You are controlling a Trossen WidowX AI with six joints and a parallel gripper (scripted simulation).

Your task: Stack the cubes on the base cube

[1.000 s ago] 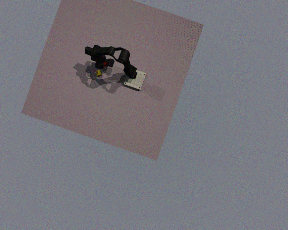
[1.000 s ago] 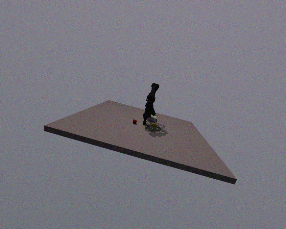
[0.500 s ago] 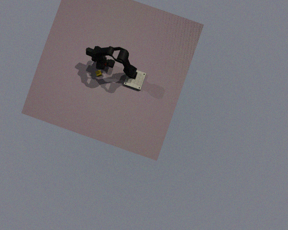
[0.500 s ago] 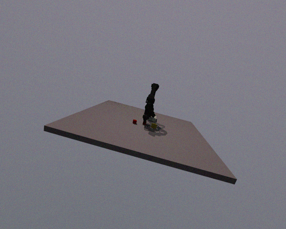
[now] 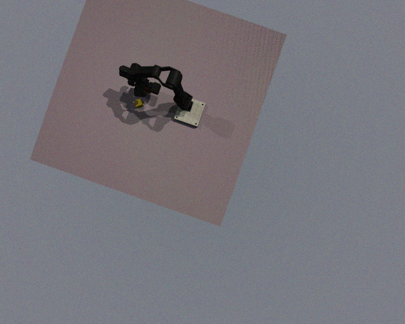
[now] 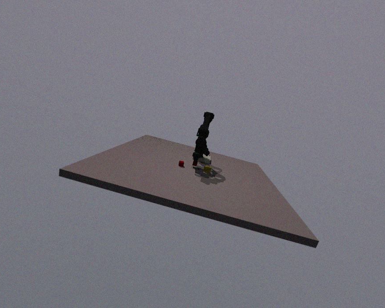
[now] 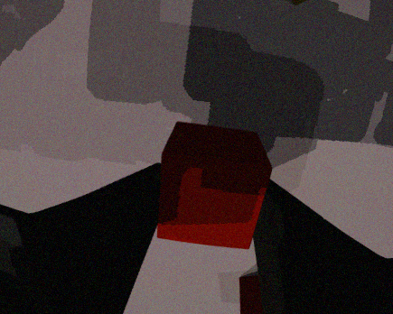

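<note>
The yellow base cube is 100 mm to the left of my gripper tip, 30 mm ahead of it and 10 mm below it.
</note>
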